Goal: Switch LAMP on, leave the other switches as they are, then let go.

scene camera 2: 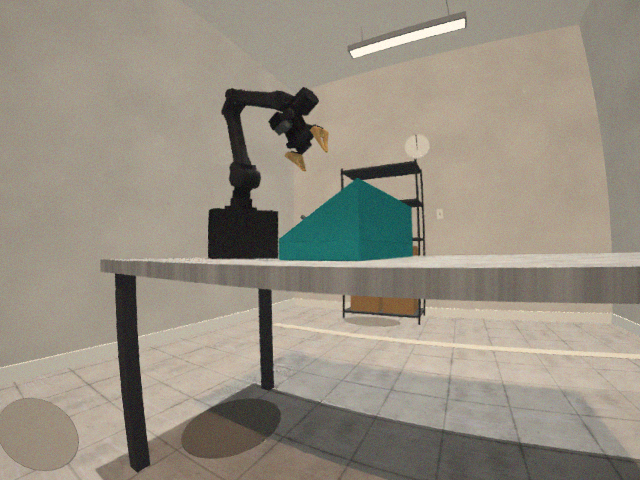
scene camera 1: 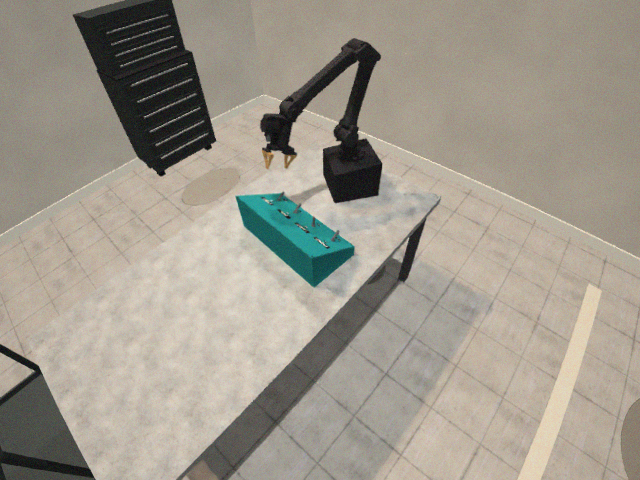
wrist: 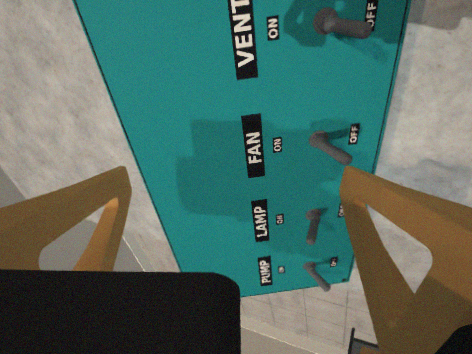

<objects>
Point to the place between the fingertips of the gripper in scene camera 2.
At 314,161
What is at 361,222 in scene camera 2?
A teal switch box.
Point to a teal switch box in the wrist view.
At 222,113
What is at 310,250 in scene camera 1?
A teal switch box.
</objects>
